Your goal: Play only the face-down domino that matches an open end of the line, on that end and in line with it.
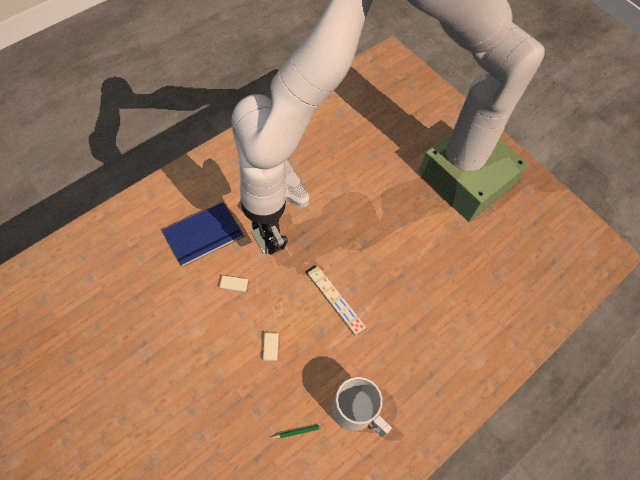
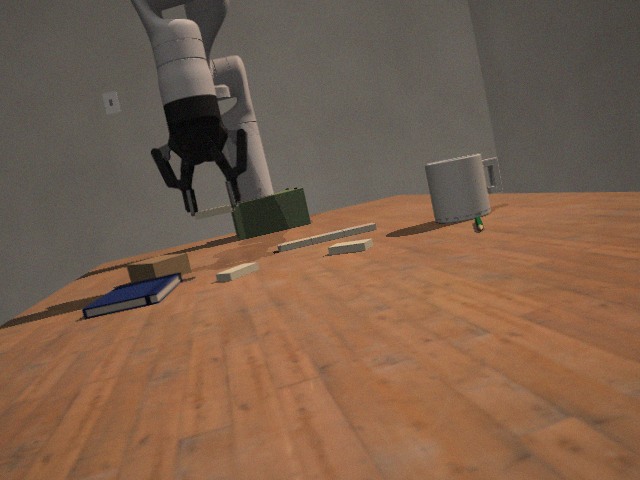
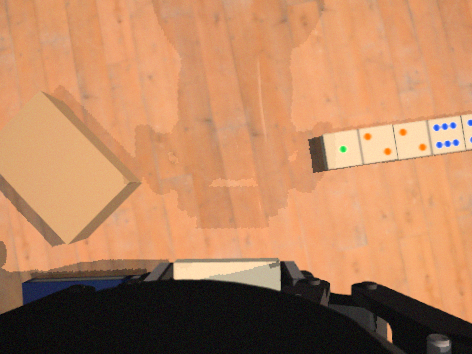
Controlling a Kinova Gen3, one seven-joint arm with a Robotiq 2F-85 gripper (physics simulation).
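Seen in the pictures: gripper, between the fingertips: point(image 1: 264, 239) point(image 2: 215, 211); arm's base, origin of its link: point(image 1: 466, 153) point(image 2: 254, 198).
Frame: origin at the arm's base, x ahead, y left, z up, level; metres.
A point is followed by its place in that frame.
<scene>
My gripper point(image 1: 269, 243) @(x 0.483, y -0.037, z 0.003 m) point(image 2: 212, 209) @(x 0.483, y -0.037, z 0.003 m) point(image 3: 227, 281) @(x 0.483, y -0.037, z 0.003 m) is shut on a face-down domino point(image 1: 259, 240) @(x 0.493, y -0.038, z 0.007 m) point(image 2: 206, 212) @(x 0.498, y -0.048, z 0.004 m) point(image 3: 220, 270) @(x 0.476, y -0.040, z 0.007 m), gripped by its two short ends and held above the table. The line of face-up dominoes point(image 1: 337, 302) @(x 0.411, y 0.122, z -0.072 m) point(image 2: 326, 237) @(x 0.422, y 0.114, z -0.076 m) point(image 3: 378, 145) lies flat. Its end nearer the gripper shows one green pip; its far end shows several red pips. Two more face-down dominoes lie apart: one point(image 1: 233, 283) @(x 0.566, y -0.017, z -0.072 m) point(image 2: 237, 272) @(x 0.584, y -0.016, z -0.075 m) near the notebook, the other point(image 1: 270, 346) @(x 0.569, y 0.131, z -0.072 m) point(image 2: 350, 246) @(x 0.582, y 0.130, z -0.074 m) between it and the mug. The held domino's underside is hidden.
A blue notebook point(image 1: 199, 233) @(x 0.573, y -0.150, z -0.070 m) point(image 2: 129, 295) @(x 0.610, y -0.145, z -0.070 m) point(image 3: 65, 288) and a brown box point(image 2: 161, 267) @(x 0.459, y -0.137, z -0.061 m) point(image 3: 62, 165) @(x 0.413, y -0.147, z -0.052 m) are near the gripper side. A grey mug point(image 1: 339, 413) @(x 0.540, y 0.310, z -0.002 m) point(image 2: 457, 191) @(x 0.537, y 0.295, z -0.039 m) and a green pencil point(image 1: 299, 431) @(x 0.604, y 0.292, z -0.075 m) point(image 2: 478, 224) @(x 0.628, y 0.282, z -0.076 m) lie beyond the line's red end. The green robot base point(image 1: 488, 180) @(x 0.004, y 0.079, z 0.001 m) point(image 2: 271, 214) @(x 0.065, y 0.031, z -0.041 m) is farther off.
</scene>
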